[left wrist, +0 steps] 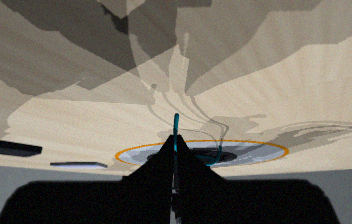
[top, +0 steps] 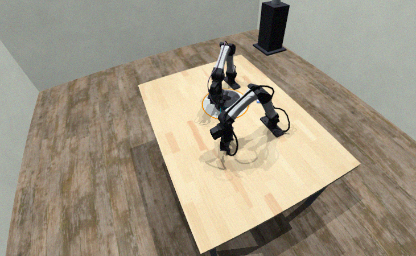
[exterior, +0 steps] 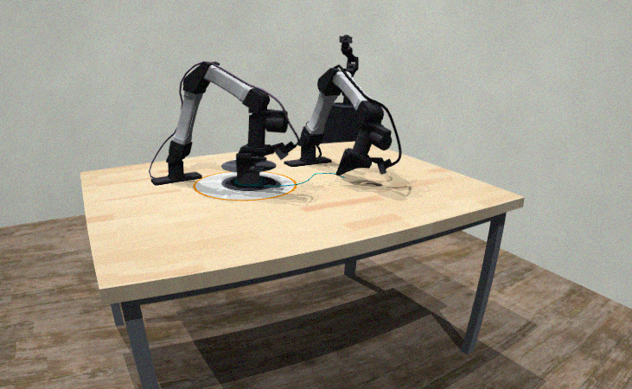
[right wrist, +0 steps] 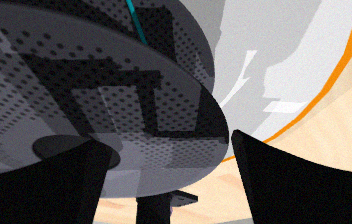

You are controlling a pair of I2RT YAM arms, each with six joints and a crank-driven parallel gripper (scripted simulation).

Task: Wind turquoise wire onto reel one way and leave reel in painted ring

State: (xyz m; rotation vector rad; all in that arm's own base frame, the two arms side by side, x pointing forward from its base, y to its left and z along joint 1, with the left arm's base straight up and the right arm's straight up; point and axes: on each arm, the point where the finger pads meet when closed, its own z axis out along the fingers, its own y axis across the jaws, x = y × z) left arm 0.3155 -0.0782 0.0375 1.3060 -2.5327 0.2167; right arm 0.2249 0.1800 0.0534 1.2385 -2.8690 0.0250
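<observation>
My right hand is 50 mm past the dark reel, 40 mm to the right of it and 20 mm above it. The rest, counted from my right hand: orange painted ring 50 mm below, 40 mm behind, 20 mm to the left; card 330 mm behind, 140 mm to the left, 50 mm below.
</observation>
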